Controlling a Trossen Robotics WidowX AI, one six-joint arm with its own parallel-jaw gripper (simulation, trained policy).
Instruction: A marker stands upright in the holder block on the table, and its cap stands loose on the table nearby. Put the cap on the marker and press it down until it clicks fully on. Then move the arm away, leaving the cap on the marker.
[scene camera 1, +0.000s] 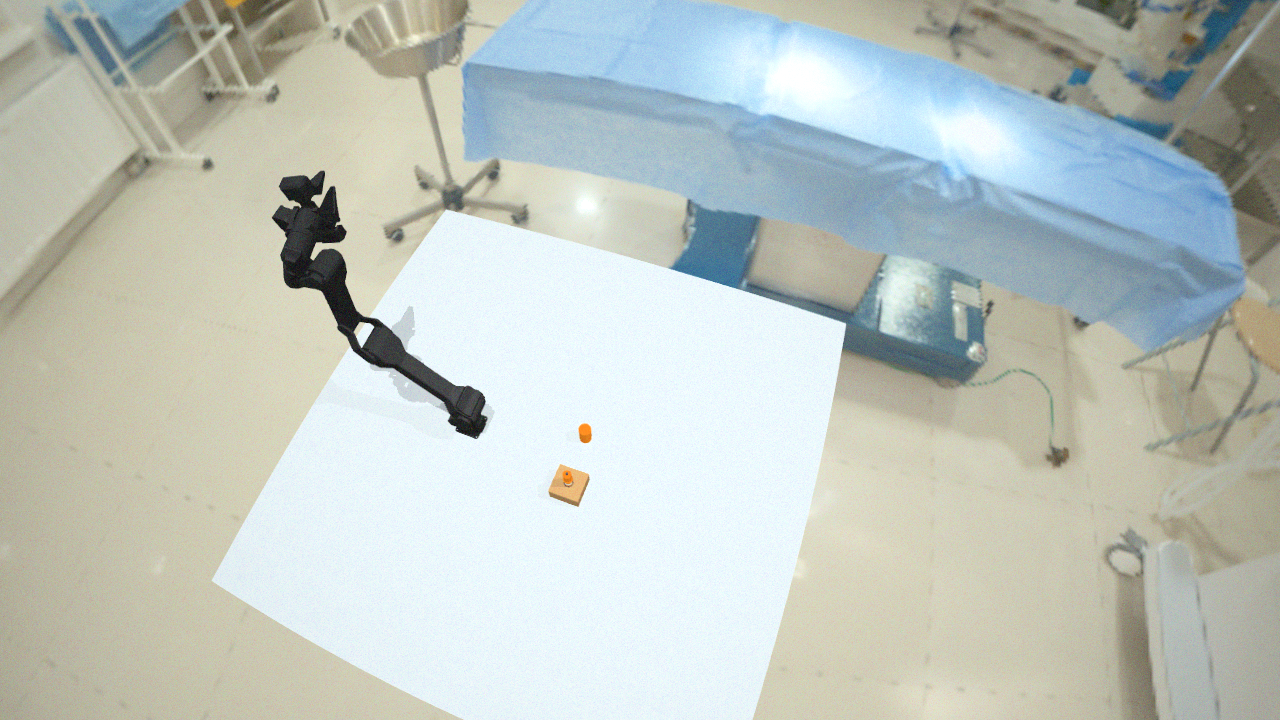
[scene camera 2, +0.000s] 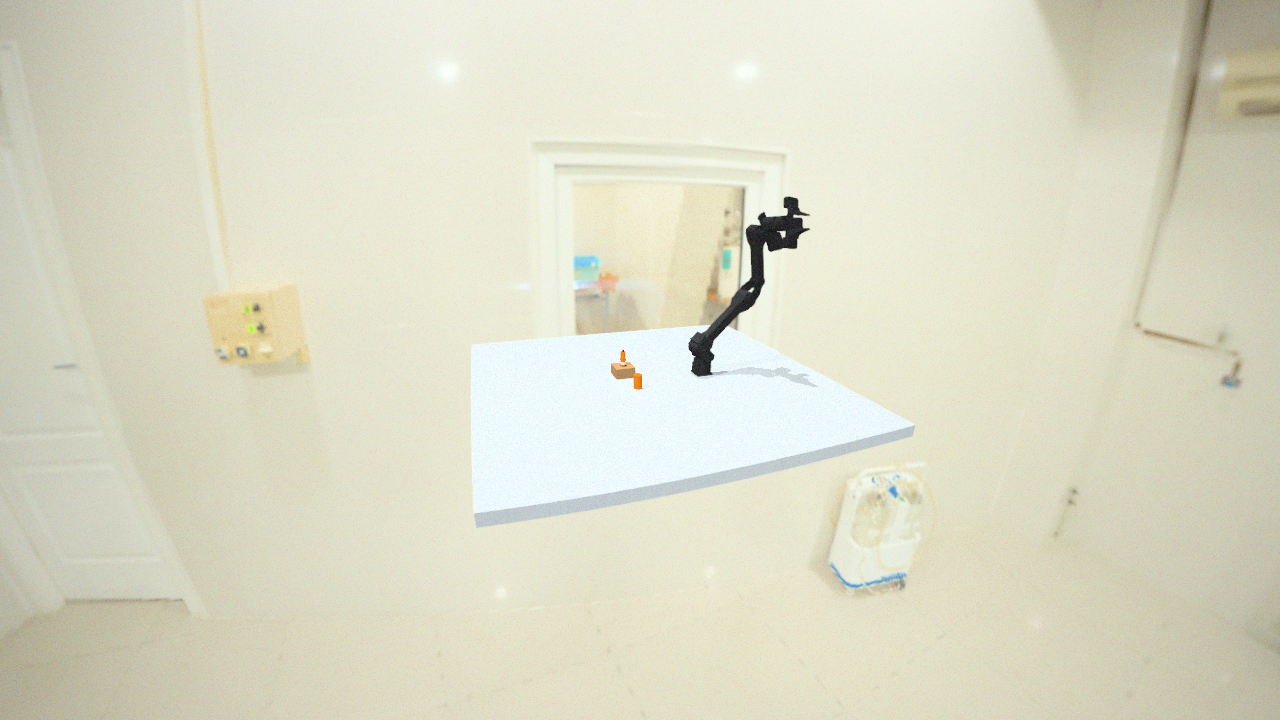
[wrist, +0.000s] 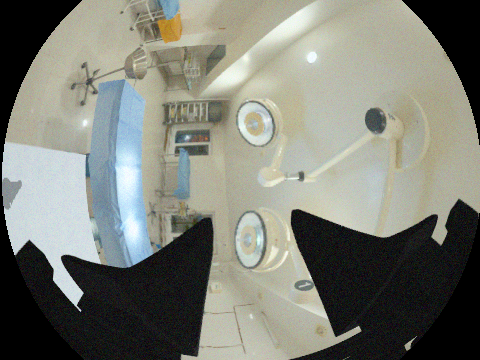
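I can see my gripper (scene camera 1: 328, 178). It is there in the wrist view too, my gripper (wrist: 252, 221), and I also see the gripper (scene camera 2: 809, 221).
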